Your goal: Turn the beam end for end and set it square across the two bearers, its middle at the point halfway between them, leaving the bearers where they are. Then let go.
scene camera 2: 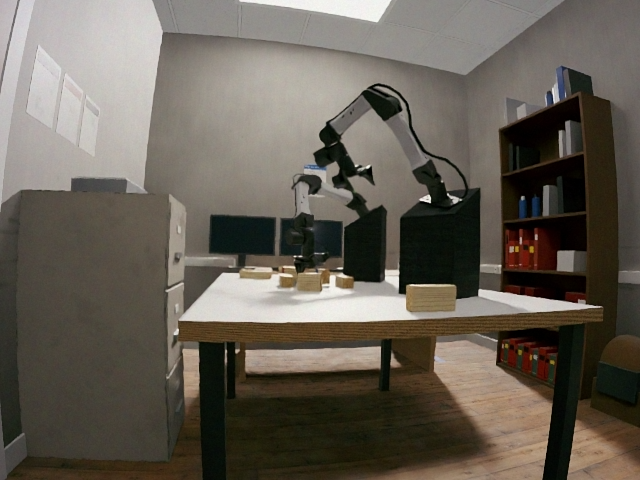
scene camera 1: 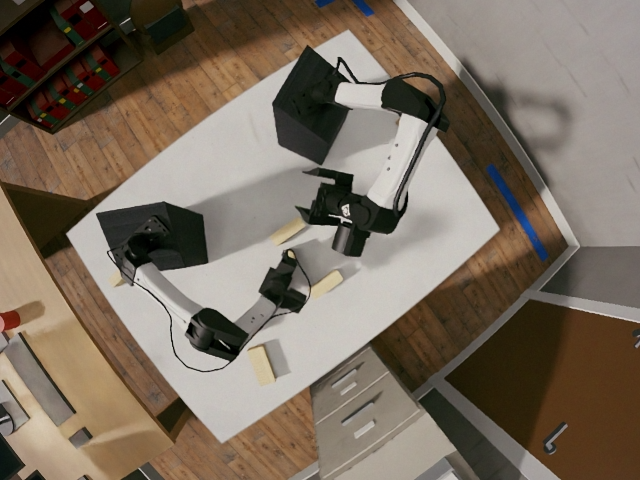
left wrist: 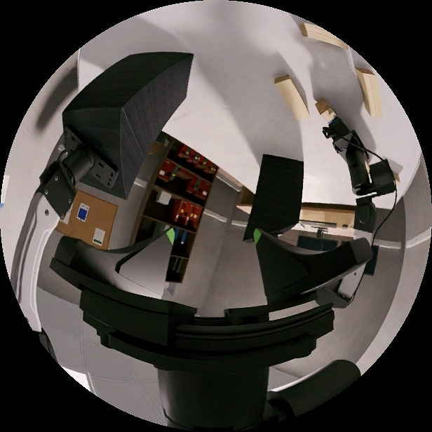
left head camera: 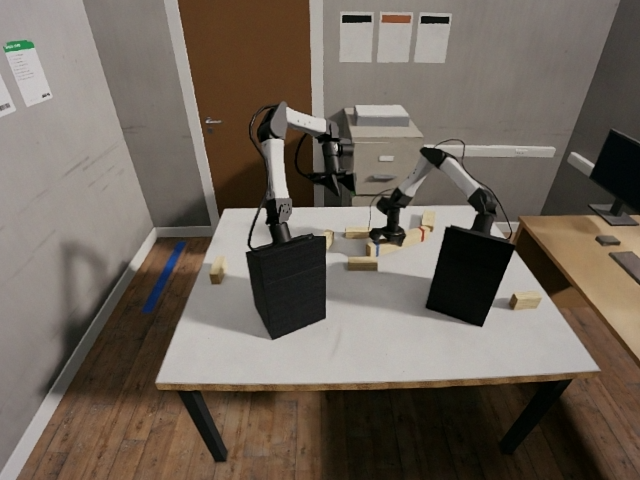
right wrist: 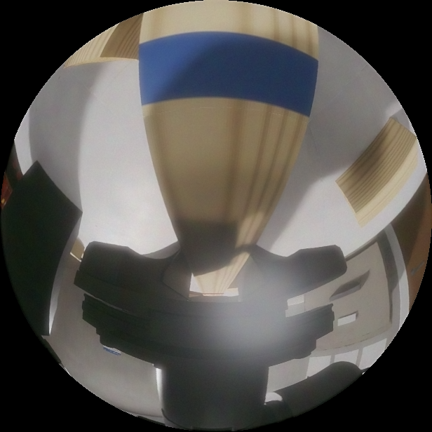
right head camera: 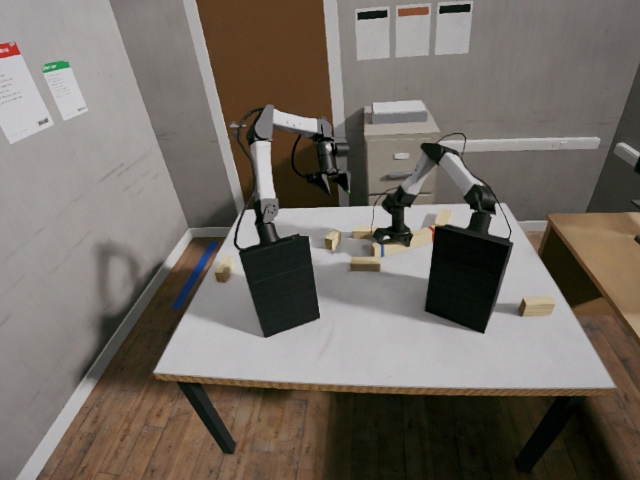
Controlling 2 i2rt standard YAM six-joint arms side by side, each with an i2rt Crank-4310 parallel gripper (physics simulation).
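Where they show: left gripper, fingertip midpoint: (scene camera 2: 364,189) (scene camera 1: 300,189) (left head camera: 346,195) (right head camera: 339,195); right gripper, fingertip midpoint: (left head camera: 398,244) (right head camera: 406,244); left arm's base, origin of the base link: (scene camera 2: 440,201) (scene camera 1: 318,94) (left head camera: 283,244) (right head camera: 270,244); right arm's base, origin of the base link: (scene camera 1: 140,241) (left head camera: 479,234) (right head camera: 476,234).
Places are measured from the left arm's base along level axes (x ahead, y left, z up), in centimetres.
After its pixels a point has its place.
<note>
The long wooden beam (left head camera: 412,239) @(x 46.7, y -52.5, z -29.1 cm) (right head camera: 421,239) @(x 46.8, y -52.5, z -29.2 cm) (right wrist: 225,175) has a blue band near one end and a red band near the other. It runs slantwise in the left head camera, blue end at the left near the gap between two parallel blocks that look like the bearers: the nearer (left head camera: 362,264) @(x 26.6, y -28.2, z -29.3 cm) (right head camera: 365,264) @(x 26.6, y -28.6, z -29.0 cm) (scene camera 1: 288,230) @(x 28.8, y -27.9, z -28.5 cm) (left wrist: 292,97) and the farther (left head camera: 356,232) @(x 50.6, y -25.6, z -29.0 cm) (scene camera 1: 327,283) @(x 52.7, y -25.9, z -28.5 cm) (left wrist: 369,92). My right gripper (left head camera: 388,240) @(x 44.7, y -45.7, z -31.0 cm) (right head camera: 397,240) @(x 44.7, y -45.7, z -31.0 cm) (right wrist: 214,231) is shut on the beam, low over the table. My left gripper (left head camera: 346,190) @(x 23.1, y -20.2, z 6.4 cm) (right head camera: 339,191) @(x 23.1, y -20.2, z 6.4 cm) (scene camera 1: 301,190) @(x 23.1, y -20.2, z 6.4 cm) (left wrist: 213,230) is open, high up and empty.
A loose block (left head camera: 428,220) @(x 64.3, y -63.2, z -29.1 cm) (scene camera 1: 261,364) @(x 66.3, y -63.3, z -29.1 cm) lies close by the red end. Another block (left head camera: 329,239) @(x 43.0, y -12.7, z -28.5 cm) (right head camera: 332,239) @(x 40.9, y -11.8, z -27.0 cm) is left of the bearers. Blocks also stand at the table's left (left head camera: 218,269) @(x 15.6, y 32.5, z -26.6 cm) and right (left head camera: 525,300) @(x 6.9, y -91.3, z -27.5 cm). Two black arm pedestals (left head camera: 289,289) @(x -9.4, y -2.8, z -11.2 cm) (left head camera: 469,279) @(x 1.2, y -64.0, z -12.6 cm) rise at the front.
</note>
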